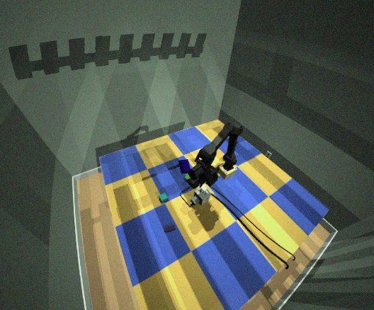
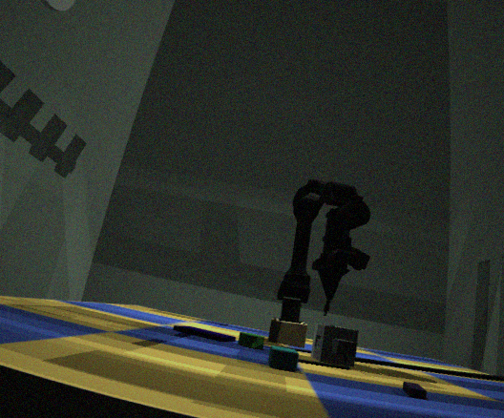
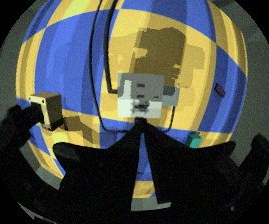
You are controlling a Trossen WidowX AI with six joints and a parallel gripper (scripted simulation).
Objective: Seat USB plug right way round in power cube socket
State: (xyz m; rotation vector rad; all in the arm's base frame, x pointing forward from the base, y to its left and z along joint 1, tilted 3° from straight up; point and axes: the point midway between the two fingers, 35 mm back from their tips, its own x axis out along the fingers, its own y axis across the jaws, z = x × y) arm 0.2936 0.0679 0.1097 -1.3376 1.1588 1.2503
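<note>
The small dark USB plug lies 2 cm below my gripper tip. From my gripper tip the other things lie so: teal block: 22 cm ahead, 12 cm below, 10 cm to the right; dark purple slab: 27 cm to the right, 13 cm below, 4 cm behind; green block: 16 cm to the right, 12 cm below.
</note>
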